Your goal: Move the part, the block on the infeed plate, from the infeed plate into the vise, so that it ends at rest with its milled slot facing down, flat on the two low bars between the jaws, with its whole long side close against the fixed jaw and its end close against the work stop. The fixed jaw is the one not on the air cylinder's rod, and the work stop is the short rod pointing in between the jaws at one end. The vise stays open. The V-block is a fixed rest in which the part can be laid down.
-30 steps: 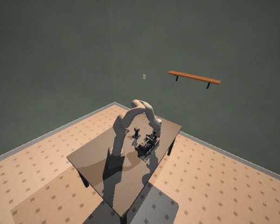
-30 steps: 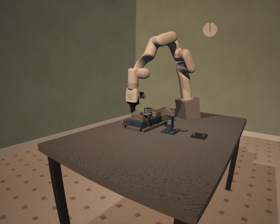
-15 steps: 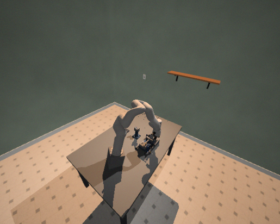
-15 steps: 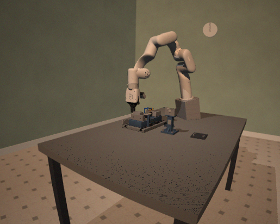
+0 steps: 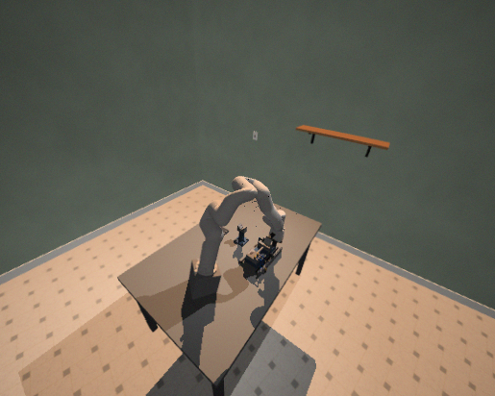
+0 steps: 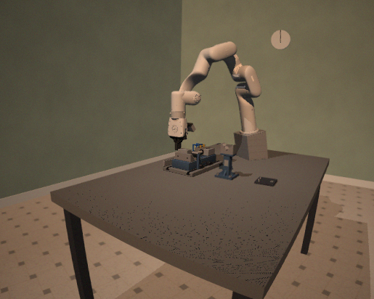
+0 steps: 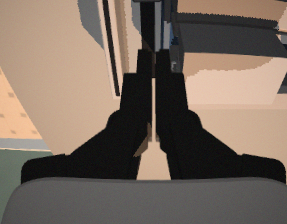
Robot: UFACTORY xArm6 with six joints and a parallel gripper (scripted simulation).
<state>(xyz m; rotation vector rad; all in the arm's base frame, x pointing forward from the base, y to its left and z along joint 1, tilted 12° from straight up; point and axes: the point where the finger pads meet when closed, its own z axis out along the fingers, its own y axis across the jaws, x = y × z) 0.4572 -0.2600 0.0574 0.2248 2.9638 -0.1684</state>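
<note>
Right now my hand is 1 cm short of the part, 4 cm to the right of it and 3 cm above it. Round my hand: air cylinder rod: 8 cm behind, 8 cm to the left, 4 cm below; work stop: 2 cm ahead, 11 cm to the left, 3 cm below; vise base rail: 8 cm behind, 2 cm to the right, 9 cm below.
</note>
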